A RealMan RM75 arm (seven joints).
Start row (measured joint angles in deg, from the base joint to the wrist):
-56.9 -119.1 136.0 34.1 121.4 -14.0 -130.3
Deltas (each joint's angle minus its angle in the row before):
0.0 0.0 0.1 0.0 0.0 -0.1 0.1
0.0 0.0 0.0 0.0 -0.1 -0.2 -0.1
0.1 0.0 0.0 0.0 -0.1 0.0 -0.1
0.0 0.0 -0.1 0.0 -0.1 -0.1 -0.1
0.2 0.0 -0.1 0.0 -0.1 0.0 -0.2
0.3 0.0 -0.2 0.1 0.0 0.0 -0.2
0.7 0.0 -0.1 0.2 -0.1 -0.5 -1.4
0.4 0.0 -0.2 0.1 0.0 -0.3 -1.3
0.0 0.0 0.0 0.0 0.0 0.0 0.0
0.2 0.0 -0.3 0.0 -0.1 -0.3 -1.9
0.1 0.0 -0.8 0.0 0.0 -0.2 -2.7
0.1 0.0 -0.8 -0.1 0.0 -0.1 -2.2
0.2 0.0 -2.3 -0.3 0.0 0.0 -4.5
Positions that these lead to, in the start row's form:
-56.9 -119.1 136.1 34.1 121.4 -14.1 -130.2
-56.9 -119.1 136.1 34.1 121.3 -14.3 -130.3
-56.8 -119.1 136.1 34.1 121.2 -14.3 -130.4
-56.8 -119.1 136.0 34.1 121.1 -14.4 -130.5
-56.6 -119.1 135.9 34.1 121.0 -14.4 -130.7
-56.3 -119.1 135.7 34.2 121.0 -14.4 -130.9
-55.6 -119.1 135.6 34.4 120.9 -14.9 -132.3
-55.2 -119.1 135.4 34.5 120.9 -15.2 -133.6
-55.2 -119.1 135.4 34.5 120.9 -15.2 -133.6
-55.0 -119.1 135.1 34.5 120.8 -15.5 -135.5
-54.9 -119.1 134.3 34.5 120.8 -15.7 -138.2
-54.8 -119.1 133.5 34.4 120.8 -15.8 -140.4
-54.6 -119.1 131.2 34.1 120.8 -15.8 -144.9

